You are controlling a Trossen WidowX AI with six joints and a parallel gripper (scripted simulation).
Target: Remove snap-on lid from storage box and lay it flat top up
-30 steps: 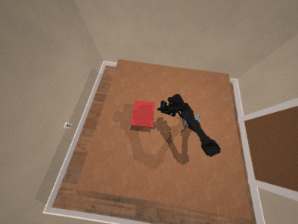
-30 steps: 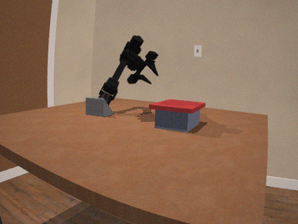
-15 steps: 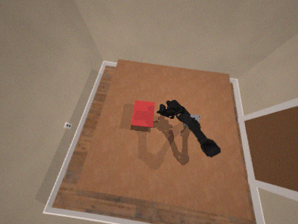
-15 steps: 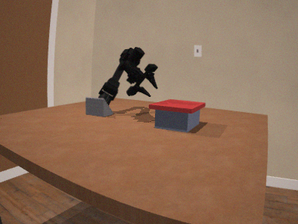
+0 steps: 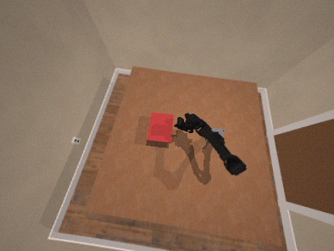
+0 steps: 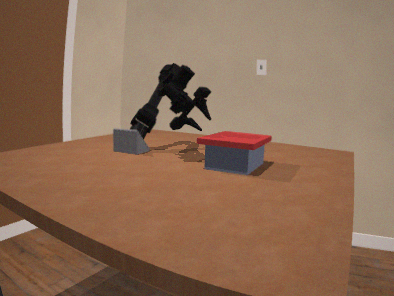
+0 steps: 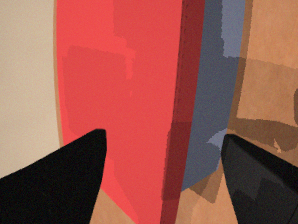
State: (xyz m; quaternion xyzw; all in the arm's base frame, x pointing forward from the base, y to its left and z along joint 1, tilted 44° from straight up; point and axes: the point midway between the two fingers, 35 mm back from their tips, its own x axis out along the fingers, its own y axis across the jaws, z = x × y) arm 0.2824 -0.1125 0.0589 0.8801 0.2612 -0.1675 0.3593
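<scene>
My hand is 140 mm short of the red lid, 60 mm above it and 20 mm to the left of it. The rest, counted from my hand: blue-grey storage box 140 mm ahead, 100 mm below, 20 mm to the right.
</scene>
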